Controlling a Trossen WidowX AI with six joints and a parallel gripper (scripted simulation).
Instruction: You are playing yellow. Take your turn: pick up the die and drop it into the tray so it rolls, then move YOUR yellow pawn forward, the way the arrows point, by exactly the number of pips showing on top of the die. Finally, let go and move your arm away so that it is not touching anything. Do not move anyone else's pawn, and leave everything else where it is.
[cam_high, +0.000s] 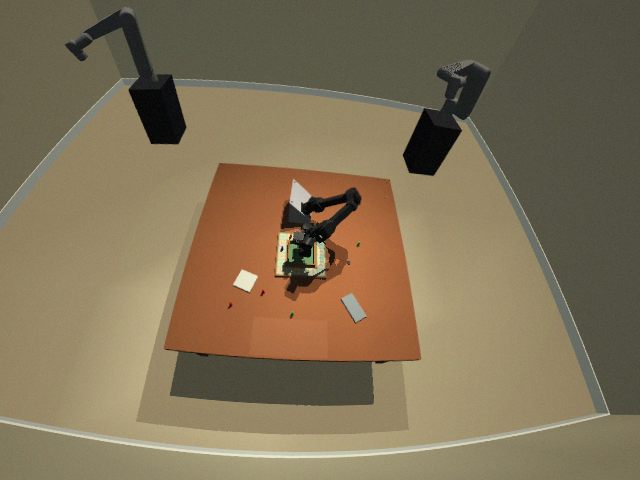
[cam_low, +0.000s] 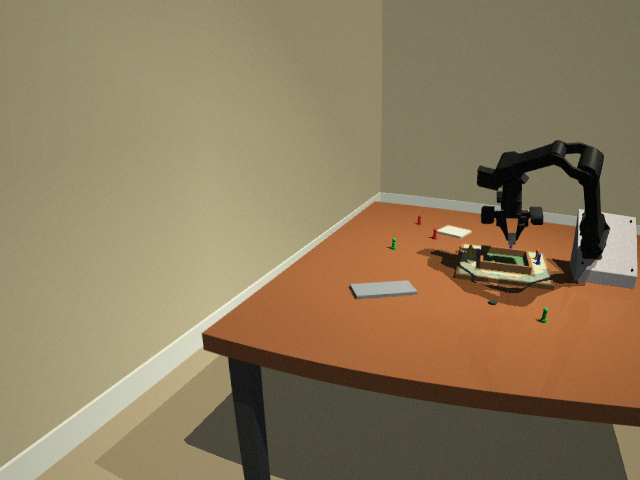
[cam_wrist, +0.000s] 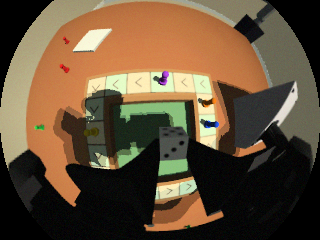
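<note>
The yellow pawn is 13 cm ahead of my gripper tip, 1 cm to the right of it and 5 cm below it. From my gripper tip the other things lie so: blue pawn (10 cm behind, 1 cm to the right, 5 cm below); then white die (right at my gripper tip); then green tray (1 cm ahead, 1 cm to the left, 7 cm below).
</note>
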